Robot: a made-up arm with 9 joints. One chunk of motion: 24 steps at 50 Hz.
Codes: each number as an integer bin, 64 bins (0 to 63) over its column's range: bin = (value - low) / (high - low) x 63, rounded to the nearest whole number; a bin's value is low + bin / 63 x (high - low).
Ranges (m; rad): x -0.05..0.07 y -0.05..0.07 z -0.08..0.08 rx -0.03..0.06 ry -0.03..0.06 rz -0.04..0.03
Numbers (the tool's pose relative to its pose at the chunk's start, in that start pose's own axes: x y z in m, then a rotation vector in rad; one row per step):
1: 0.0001 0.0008 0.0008 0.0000 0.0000 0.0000
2: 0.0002 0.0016 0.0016 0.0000 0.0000 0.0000
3: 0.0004 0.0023 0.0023 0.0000 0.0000 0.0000
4: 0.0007 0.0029 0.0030 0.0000 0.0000 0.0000
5: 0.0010 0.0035 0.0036 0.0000 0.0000 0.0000
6: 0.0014 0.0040 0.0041 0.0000 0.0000 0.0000
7: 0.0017 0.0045 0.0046 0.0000 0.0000 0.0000
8: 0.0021 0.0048 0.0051 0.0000 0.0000 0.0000
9: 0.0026 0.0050 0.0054 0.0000 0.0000 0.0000
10: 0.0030 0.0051 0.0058 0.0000 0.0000 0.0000
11: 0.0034 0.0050 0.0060 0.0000 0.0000 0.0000
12: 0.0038 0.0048 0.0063 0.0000 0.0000 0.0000
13: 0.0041 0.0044 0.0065 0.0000 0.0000 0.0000
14: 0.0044 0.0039 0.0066 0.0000 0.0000 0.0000
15: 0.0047 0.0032 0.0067 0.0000 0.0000 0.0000
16: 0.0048 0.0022 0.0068 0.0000 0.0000 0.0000
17: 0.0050 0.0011 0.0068 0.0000 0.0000 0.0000
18: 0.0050 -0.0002 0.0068 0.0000 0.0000 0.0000
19: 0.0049 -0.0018 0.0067 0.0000 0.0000 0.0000
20: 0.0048 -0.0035 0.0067 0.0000 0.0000 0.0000
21: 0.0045 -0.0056 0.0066 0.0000 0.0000 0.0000
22: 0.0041 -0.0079 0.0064 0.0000 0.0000 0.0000
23: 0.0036 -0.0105 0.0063 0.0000 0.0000 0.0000
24: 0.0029 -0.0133 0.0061 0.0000 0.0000 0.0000
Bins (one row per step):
1: 26 27 32 21 21 36
2: 26 27 32 21 21 36
3: 26 27 32 21 21 36
4: 27 28 33 21 21 36
5: 27 28 33 21 21 36
6: 27 28 33 21 21 36
7: 27 29 33 21 21 36
8: 27 29 34 21 21 36
9: 28 29 34 21 21 36
10: 28 29 34 21 21 36
11: 28 29 34 21 21 36
12: 28 29 34 21 21 36
13: 28 29 34 21 21 36
14: 29 28 34 21 21 36
15: 29 28 34 21 21 36
16: 29 27 34 21 21 36
17: 29 27 34 21 21 36
18: 29 26 34 21 21 36
19: 29 25 34 21 21 36
20: 29 24 34 21 21 36
21: 29 23 34 21 21 36
22: 28 22 34 21 21 36
23: 28 21 34 21 21 36
24: 28 19 34 21 21 36

